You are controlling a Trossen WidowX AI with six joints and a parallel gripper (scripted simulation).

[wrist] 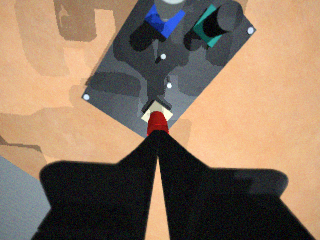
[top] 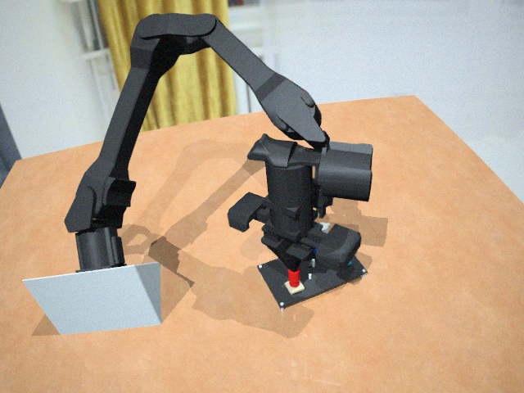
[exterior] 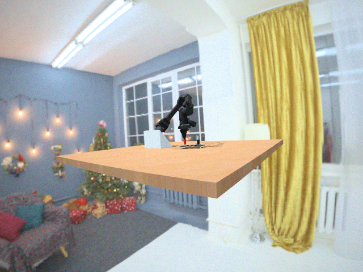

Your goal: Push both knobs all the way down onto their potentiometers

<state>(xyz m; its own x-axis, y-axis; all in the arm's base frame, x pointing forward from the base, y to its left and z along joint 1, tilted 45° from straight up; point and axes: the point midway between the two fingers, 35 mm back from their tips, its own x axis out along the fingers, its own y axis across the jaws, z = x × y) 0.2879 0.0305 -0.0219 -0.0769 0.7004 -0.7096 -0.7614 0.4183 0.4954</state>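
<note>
Now: gripper tip 2 cm above the red knob.
</note>
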